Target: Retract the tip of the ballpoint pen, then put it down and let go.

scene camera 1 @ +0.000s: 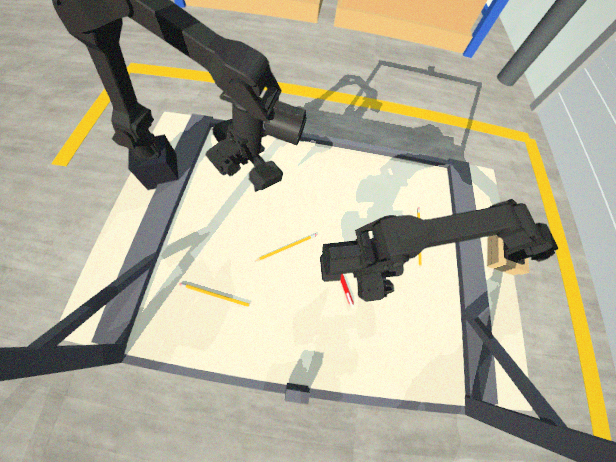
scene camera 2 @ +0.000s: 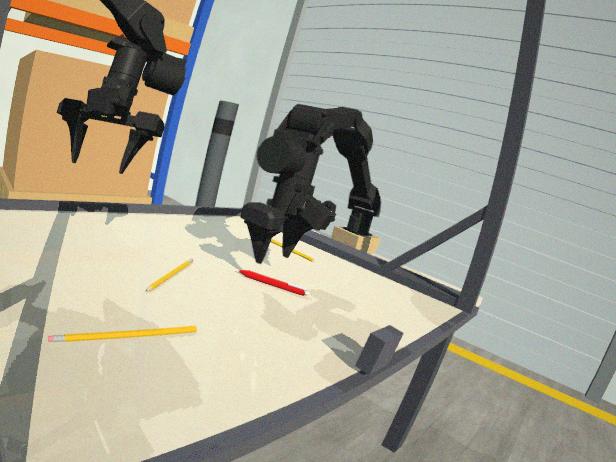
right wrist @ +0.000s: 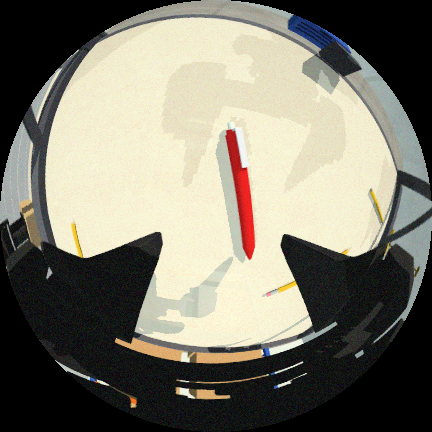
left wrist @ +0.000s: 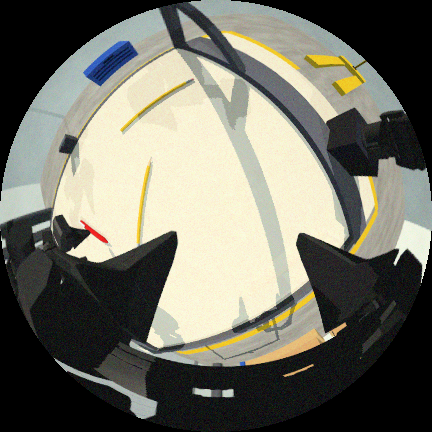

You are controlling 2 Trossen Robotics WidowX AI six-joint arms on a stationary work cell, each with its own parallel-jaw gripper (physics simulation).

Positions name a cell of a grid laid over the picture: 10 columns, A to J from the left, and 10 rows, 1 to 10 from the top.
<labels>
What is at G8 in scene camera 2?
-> A small grey block.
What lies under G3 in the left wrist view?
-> A dark frame.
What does my left gripper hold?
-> Nothing.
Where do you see a tan block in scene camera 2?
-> F6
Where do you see a dark frame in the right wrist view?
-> A4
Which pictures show my right gripper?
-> Scene camera 1, scene camera 2, the right wrist view and the left wrist view: all of them.
</labels>
